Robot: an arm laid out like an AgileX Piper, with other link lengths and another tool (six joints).
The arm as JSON. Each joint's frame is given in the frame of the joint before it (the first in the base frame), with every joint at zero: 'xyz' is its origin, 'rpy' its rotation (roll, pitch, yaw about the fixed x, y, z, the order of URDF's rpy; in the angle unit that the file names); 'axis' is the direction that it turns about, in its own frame. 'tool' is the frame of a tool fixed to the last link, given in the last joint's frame.
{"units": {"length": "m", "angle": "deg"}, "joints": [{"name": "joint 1", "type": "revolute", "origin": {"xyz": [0.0, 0.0, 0.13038], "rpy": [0.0, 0.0, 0.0]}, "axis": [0.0, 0.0, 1.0]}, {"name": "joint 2", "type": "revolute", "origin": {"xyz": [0.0, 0.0, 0.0], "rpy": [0.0, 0.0, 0.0]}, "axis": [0.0, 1.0, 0.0]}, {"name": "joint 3", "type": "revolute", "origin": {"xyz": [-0.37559, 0.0, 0.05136], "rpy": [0.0, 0.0, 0.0]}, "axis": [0.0, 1.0, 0.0]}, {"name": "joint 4", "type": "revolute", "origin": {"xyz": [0.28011, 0.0, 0.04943], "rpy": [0.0, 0.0, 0.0]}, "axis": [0.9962, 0.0, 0.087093]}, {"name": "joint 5", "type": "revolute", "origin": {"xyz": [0.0, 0.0, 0.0], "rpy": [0.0, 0.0, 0.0]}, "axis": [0.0, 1.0, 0.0]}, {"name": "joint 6", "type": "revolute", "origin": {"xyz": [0.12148, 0.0, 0.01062], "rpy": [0.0, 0.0, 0.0]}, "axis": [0.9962, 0.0, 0.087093]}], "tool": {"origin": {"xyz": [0.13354, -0.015, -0.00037], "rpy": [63.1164, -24.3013, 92.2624]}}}
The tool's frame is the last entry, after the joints.
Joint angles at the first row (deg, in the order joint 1, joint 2, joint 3, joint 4, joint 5, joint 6):
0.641, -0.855, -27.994, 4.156, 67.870, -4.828
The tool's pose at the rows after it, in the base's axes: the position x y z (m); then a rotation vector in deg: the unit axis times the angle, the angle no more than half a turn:
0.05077 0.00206 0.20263 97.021 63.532 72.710
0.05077 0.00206 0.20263 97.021 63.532 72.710
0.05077 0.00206 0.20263 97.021 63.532 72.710
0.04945 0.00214 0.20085 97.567 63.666 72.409
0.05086 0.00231 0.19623 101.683 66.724 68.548
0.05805 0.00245 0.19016 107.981 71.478 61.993
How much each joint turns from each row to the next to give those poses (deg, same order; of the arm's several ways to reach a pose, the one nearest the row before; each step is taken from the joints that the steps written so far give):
-0.001, 0.001, 0.000, 0.000, -0.001, 0.000
0.000, 0.000, 0.000, 0.000, 0.000, 0.000
0.000, 0.000, 0.000, 0.000, 0.000, 0.000
0.000, 0.000, 0.001, 0.001, 0.483, 0.213
-0.001, 4.393, -0.507, 0.000, 1.314, 0.086
0.001, 8.108, -0.489, -0.001, 0.631, 0.001

